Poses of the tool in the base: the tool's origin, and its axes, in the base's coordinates. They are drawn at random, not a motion.
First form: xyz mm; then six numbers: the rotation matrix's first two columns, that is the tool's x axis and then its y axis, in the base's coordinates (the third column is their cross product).
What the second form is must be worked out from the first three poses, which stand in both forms.
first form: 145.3 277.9 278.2 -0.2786 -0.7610 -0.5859 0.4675 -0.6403 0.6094
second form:
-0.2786 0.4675 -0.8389 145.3
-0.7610 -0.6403 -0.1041 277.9
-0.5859 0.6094 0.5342 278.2
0 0 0 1

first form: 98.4 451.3 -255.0 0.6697 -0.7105 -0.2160 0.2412 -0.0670 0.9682
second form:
0.6697 0.2412 -0.7024 98.4
-0.7105 -0.0670 -0.7005 451.3
-0.2160 0.9682 0.1265 -255.0
0 0 0 1

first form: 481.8 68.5 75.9 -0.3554 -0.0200 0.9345 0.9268 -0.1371 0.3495
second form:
-0.3554 0.9268 0.1211 481.8
-0.0200 -0.1371 0.9903 68.5
0.9345 0.3495 0.0673 75.9
0 0 0 1

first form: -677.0 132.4 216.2 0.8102 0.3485 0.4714 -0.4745 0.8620 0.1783
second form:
0.8102 -0.4745 -0.3442 -677.0
0.3485 0.8620 -0.3681 132.4
0.4714 0.1783 0.8638 216.2
0 0 0 1

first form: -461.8 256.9 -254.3 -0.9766 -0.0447 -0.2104 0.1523 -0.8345 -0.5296
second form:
-0.9766 0.1523 -0.1519 -461.8
-0.0447 -0.8345 -0.5493 256.9
-0.2104 -0.5296 0.8218 -254.3
0 0 0 1

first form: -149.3 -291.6 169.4 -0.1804 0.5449 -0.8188 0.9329 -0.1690 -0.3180
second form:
-0.1804 0.9329 -0.3117 -149.3
0.5449 -0.1690 -0.8212 -291.6
-0.8188 -0.3180 -0.4778 169.4
0 0 0 1

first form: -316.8 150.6 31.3 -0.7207 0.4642 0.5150 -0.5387 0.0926 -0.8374
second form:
-0.7207 -0.5387 -0.4364 -316.8
0.4642 0.0926 -0.8809 150.6
0.5150 -0.8374 0.1833 31.3
0 0 0 1

